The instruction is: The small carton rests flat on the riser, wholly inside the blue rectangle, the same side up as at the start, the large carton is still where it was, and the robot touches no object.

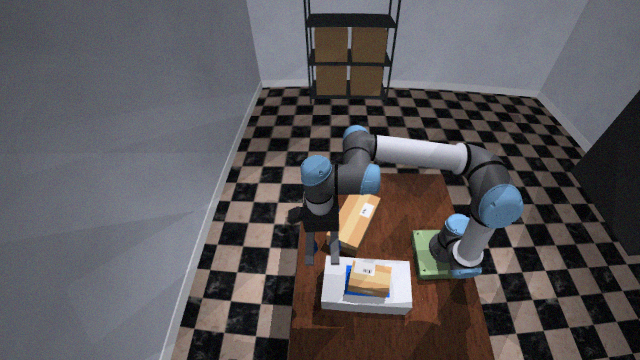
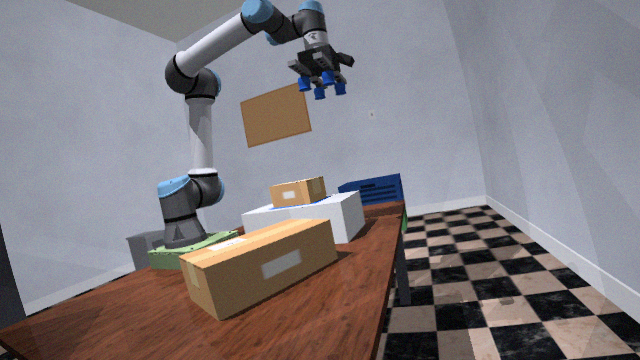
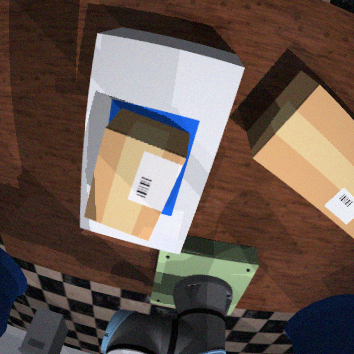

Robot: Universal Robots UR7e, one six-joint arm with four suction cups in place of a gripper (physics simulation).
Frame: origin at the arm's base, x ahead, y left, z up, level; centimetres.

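Seen in the pictures: hand, its tool point: [image 2: 324, 91] [image 3: 163, 242]; arm's base, origin of its link: [image 1: 444, 248] [image 2: 186, 242] [image 3: 202, 292].
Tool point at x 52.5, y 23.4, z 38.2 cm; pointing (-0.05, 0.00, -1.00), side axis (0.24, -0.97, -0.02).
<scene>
Offsets run from my tool point to a thing's middle. Level surfaces: height alone.
The small tan carton {dx -18.6, dy +2.3, dz -28.5 cm} [image 1: 370, 280] [image 2: 295, 193] [image 3: 135, 175] rests flat, label up, on the white riser {dx -18.2, dy +1.8, dz -38.2 cm} [image 1: 401, 280] [image 2: 352, 215] [image 3: 135, 65]. It covers much of the blue rectangle [image 1: 348, 286] [image 3: 192, 128], whose blue shows along several sides; its far base edges are hidden, so I cannot tell whether it is wholly inside. The large tan carton {dx -7.5, dy -30.5, dz -39.2 cm} [image 1: 357, 222] [image 2: 275, 270] [image 3: 310, 145] lies flat, slanted, on the table beside the riser. My gripper [image 1: 322, 248] [image 2: 323, 85] is open, suction cups empty, high above the table and touching no carton.
The arm's green base plate [image 1: 422, 240] [image 2: 165, 260] [image 3: 165, 280] sits on the wooden table {dz -44.2 cm} [image 1: 400, 335] [image 2: 125, 320] [image 3: 45, 100] near the riser. A blue crate [image 2: 380, 190] stands behind the riser. A shelf rack [image 1: 352, 20] with boxes stands by the far wall.
</scene>
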